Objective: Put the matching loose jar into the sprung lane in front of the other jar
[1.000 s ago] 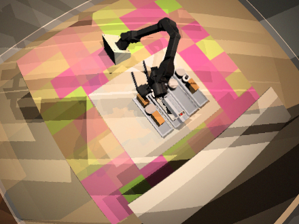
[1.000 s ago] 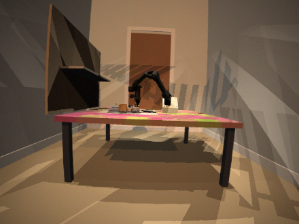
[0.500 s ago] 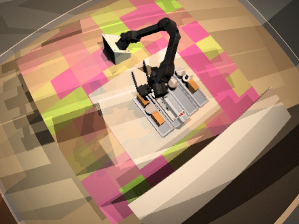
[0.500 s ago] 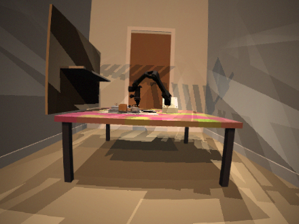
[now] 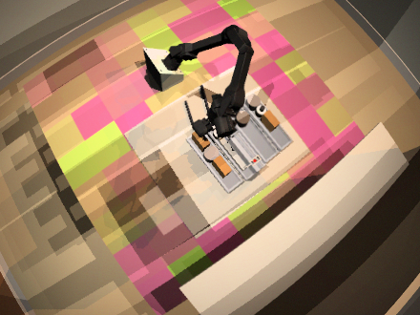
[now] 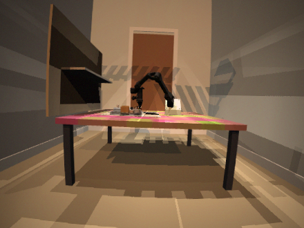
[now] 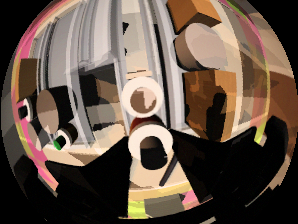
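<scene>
The grey lane rack lies 140 mm ahead of my gripper tip, 40 mm to the left of it and 30 mm below it.
</scene>
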